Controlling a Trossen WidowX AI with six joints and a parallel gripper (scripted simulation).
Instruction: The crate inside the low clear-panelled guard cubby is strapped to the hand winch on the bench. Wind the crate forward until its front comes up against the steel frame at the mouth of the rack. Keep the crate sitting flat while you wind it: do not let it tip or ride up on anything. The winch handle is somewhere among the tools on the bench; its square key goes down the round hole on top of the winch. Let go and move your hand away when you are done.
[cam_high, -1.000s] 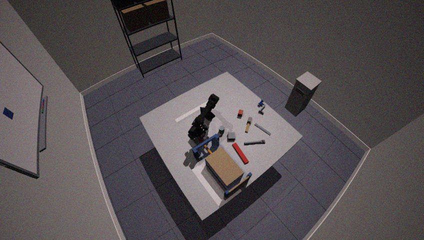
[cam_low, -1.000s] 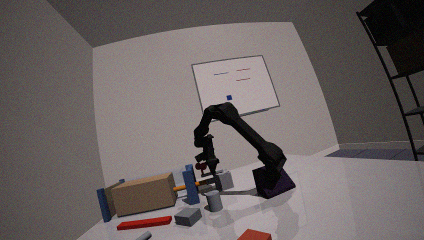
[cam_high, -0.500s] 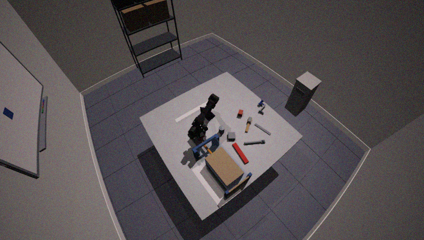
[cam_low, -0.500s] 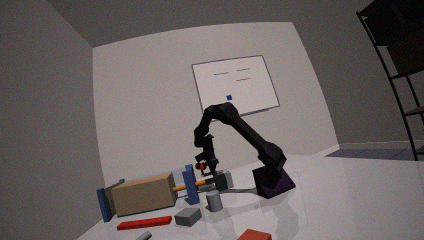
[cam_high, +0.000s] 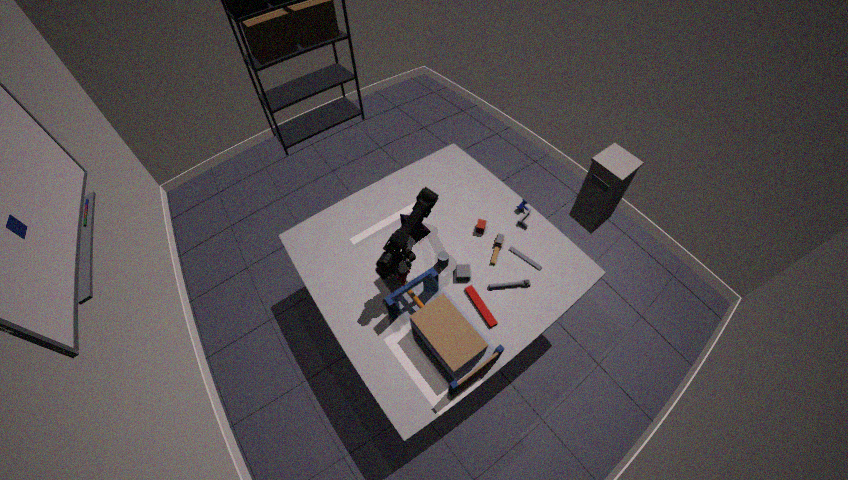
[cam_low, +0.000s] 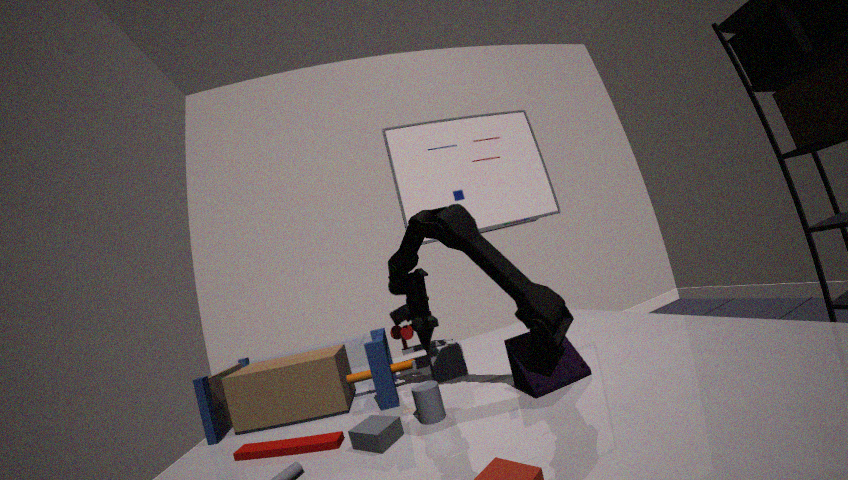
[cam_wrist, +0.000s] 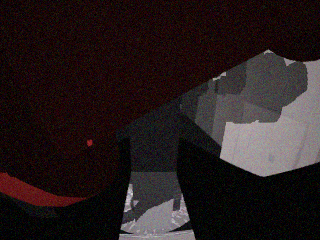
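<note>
My gripper tip is now 2 cm below the winch handle with red knob and 2 cm short of it. Round my gripper tip: grey block 26 cm to the left, 19 cm ahead, 7 cm below; then blue frame 11 cm ahead, 2 cm to the right, 2 cm above; then grey winch 6 cm below, 6 cm behind.
</note>
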